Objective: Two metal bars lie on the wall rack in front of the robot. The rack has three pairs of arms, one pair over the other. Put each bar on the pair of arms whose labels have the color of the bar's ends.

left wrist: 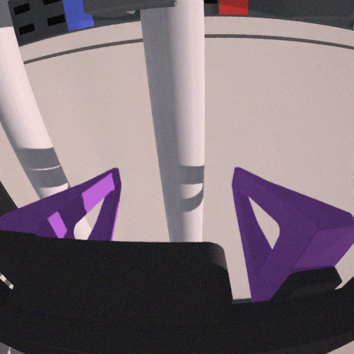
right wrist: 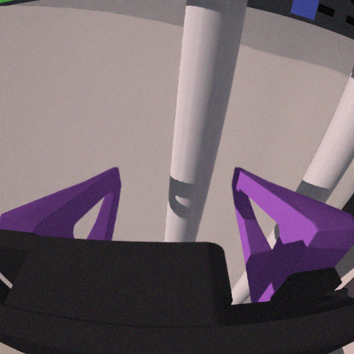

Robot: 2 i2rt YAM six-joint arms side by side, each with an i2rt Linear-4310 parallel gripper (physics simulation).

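Observation:
One white metal bar (left wrist: 187, 110) (right wrist: 197, 100) runs between the spread purple fingers of my left gripper (left wrist: 176, 175) and of my right gripper (right wrist: 176, 175) as each wrist view shows it. Both grippers are open and hold nothing; shadows fall across this bar near the fingertips. A second white bar (left wrist: 20, 110) (right wrist: 332, 140) runs at the left in the left wrist view and at the right in the right wrist view. The colored ends of both bars are hidden. A blue label (left wrist: 78, 17) (right wrist: 305, 7) and a red label (left wrist: 233, 6) show at the top edges.
A dark grey part of the rack (left wrist: 115, 6) crosses the top of the left wrist view, partly over the middle bar. Dark slotted parts stand beside the blue label. A sliver of green shows at the top left in the right wrist view. A pale surface lies behind the bars.

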